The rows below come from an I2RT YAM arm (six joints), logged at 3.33 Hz.
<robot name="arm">
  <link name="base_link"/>
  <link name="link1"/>
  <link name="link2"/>
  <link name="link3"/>
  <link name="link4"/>
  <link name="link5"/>
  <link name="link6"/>
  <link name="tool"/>
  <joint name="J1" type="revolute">
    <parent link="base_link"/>
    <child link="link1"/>
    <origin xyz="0 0 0.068" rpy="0 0 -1.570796"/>
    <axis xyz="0 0 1"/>
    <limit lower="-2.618" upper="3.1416"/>
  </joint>
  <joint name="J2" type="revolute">
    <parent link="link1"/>
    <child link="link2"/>
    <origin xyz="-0.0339 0.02 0.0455" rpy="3.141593 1.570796 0"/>
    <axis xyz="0 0 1"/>
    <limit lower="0" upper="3.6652"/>
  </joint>
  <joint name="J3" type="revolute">
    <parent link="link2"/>
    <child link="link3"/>
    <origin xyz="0 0.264 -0.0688" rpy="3.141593 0 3.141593"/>
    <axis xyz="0 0 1"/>
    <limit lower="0" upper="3.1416"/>
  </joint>
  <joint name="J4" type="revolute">
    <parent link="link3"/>
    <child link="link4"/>
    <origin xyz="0.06 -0.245 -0.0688" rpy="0 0 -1.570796"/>
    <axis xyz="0 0 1"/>
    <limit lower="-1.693" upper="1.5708"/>
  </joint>
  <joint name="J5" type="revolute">
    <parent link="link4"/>
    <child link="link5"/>
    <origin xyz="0.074 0.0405 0.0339" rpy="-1.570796 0 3.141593"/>
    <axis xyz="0 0 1"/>
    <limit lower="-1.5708" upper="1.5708"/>
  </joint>
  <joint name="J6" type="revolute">
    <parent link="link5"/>
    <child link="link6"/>
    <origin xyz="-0.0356 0 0.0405" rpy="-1.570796 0 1.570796"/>
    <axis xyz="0 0 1"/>
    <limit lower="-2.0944" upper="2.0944"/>
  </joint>
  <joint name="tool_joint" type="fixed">
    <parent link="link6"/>
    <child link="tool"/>
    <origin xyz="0 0 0" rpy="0 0 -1.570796"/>
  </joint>
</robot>
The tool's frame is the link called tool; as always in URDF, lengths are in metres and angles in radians.
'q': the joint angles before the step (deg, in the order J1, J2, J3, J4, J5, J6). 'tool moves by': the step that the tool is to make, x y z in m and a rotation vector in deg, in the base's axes. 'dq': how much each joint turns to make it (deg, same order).
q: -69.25 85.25 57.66 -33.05 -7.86 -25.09
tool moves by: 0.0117 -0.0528 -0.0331 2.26 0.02 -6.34
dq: -1.08 14.15 7.26 5.37 1.85 5.02
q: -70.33 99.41 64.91 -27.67 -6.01 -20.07
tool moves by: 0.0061 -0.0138 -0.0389 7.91 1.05 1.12
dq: -0.02 8.73 2.92 -2.04 -1.99 -0.37
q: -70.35 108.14 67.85 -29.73 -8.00 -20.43
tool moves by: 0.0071 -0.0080 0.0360 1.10 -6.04 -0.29
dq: 0.09 -1.36 6.65 -6.53 -5.53 2.55
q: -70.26 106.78 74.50 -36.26 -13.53 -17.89
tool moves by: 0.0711 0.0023 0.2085 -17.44 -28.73 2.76
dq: 8.71 -3.93 33.92 -4.21 -11.45 17.09
